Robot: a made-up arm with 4 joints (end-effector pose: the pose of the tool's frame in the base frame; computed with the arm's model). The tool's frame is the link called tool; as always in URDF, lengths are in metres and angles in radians. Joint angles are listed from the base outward.
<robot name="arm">
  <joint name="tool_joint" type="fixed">
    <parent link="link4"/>
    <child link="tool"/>
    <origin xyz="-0.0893 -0.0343 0.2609" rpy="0 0 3.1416"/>
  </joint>
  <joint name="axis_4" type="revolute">
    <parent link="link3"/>
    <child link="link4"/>
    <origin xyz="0.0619 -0.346 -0.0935" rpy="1.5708 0 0"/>
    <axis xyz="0 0 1"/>
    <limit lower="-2.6" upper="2.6" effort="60" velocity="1.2"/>
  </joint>
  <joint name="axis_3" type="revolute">
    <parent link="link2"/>
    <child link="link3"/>
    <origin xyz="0.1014 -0.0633 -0.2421" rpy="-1.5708 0 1.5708"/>
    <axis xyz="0 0 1"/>
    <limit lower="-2.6" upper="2.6" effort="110" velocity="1.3"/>
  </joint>
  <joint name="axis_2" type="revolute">
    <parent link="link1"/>
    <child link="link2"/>
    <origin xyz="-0.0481 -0.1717 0.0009" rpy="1.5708 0 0"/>
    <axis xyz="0 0 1"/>
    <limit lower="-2.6" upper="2.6" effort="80" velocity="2.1"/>
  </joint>
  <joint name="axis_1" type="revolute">
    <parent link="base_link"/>
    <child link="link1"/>
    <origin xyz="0 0 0.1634" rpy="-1.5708 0 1.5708"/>
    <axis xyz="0 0 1"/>
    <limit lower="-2.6" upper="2.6" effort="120" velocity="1.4"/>
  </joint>
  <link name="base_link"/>
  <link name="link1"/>
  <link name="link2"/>
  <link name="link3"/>
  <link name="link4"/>
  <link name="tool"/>
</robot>
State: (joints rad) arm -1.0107 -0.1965 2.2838 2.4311
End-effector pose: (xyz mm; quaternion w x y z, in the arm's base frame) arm -247.2 616.9 51.0 0.5852 -0.6814 -0.3832 0.2152
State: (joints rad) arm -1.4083 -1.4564 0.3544 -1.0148
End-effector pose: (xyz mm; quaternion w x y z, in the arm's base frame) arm 120.1 -480.9 344.1 0.2718 0.1802 0.4707 -0.8198
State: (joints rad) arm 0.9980 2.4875 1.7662 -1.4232
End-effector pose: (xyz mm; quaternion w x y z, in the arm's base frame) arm 351.1 -419.0 438.9 0.8231 0.3672 0.4087 0.1441
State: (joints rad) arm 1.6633 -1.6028 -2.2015 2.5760
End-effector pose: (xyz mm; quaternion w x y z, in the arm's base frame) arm 192.1 -236.6 888.2 0.8420 0.2257 -0.1412 0.4693
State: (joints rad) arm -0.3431 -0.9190 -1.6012 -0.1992
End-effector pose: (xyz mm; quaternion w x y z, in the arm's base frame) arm 572.5 -384.9 -102.8 0.5384 0.3498 0.7250 -0.2492
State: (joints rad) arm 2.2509 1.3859 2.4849 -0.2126
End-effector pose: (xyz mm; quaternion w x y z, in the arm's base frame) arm -268.1 -201.1 759.4 0.7280 0.0499 -0.1232 0.6725
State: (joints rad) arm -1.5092 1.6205 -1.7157 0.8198
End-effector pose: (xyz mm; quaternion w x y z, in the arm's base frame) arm -317.3 169.2 758.7 0.3656 -0.0609 0.0867 0.9247
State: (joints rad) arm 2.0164 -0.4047 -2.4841 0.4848
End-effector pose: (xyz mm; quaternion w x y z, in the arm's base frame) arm 502.5 -509.1 377.1 0.5165 -0.0557 0.4666 -0.7158
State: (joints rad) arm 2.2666 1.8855 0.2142 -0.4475
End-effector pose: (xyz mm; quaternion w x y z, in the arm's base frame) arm -168.7 494.7 -70.7 0.4060 -0.6360 0.5754 0.3155
